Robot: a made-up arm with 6 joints. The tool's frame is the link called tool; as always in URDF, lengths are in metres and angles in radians.
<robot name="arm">
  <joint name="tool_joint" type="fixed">
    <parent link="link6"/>
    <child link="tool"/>
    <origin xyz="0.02 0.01 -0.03" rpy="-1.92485 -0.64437 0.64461"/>
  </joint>
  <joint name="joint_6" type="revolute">
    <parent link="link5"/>
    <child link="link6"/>
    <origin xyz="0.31 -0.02 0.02"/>
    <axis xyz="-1 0 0"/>
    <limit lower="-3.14" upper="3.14"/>
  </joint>
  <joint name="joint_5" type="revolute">
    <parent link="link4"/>
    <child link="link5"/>
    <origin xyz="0.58 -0.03 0"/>
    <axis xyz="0 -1 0"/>
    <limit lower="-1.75" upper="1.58"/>
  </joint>
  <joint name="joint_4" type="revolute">
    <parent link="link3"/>
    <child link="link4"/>
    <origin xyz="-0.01 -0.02 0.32"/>
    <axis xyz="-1 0 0"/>
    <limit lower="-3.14" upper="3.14"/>
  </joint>
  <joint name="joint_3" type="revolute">
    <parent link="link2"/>
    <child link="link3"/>
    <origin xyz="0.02 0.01 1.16"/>
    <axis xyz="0 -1 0"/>
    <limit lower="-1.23" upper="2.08"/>
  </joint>
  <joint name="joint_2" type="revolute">
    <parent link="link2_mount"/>
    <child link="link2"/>
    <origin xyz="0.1 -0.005 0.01"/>
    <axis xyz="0 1 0"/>
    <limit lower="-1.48" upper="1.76"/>
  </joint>
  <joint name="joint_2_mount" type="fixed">
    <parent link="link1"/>
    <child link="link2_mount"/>
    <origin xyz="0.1 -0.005 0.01"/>
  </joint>
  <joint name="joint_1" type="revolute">
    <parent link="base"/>
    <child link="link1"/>
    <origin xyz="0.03 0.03 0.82"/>
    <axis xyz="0 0 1"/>
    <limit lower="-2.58" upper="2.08"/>
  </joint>
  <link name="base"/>
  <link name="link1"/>
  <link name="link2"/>
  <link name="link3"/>
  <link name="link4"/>
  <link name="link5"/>
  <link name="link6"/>
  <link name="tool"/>
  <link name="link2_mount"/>
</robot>
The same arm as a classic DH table. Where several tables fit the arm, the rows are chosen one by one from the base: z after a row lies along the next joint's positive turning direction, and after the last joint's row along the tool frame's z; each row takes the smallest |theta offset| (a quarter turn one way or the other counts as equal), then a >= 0, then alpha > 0; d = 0 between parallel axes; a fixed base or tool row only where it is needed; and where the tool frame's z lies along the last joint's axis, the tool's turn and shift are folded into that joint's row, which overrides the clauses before.
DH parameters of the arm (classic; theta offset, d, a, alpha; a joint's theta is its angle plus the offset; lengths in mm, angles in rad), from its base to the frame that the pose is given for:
base (fixed): 0.7854 0 42.4 0
joint_1: -0.7854 840 200 -1.5708
joint_2: -1.5536 0 1160.2 3.1416
joint_3: 0.0172 20 320 -1.5708
joint_4: 0 -570 0 1.5708
joint_5: 0 50 20 -1.5708
joint_6: 0.3068 -338 -25.6 -1.1624
tool (fixed): 0.7703 20.3 0 0
Joint limits (rad, base to tool): -2.58..2.08 -1.48..1.76 -1.23..2.08 -3.14..3.14 -1.75..1.58 -3.14..3.14

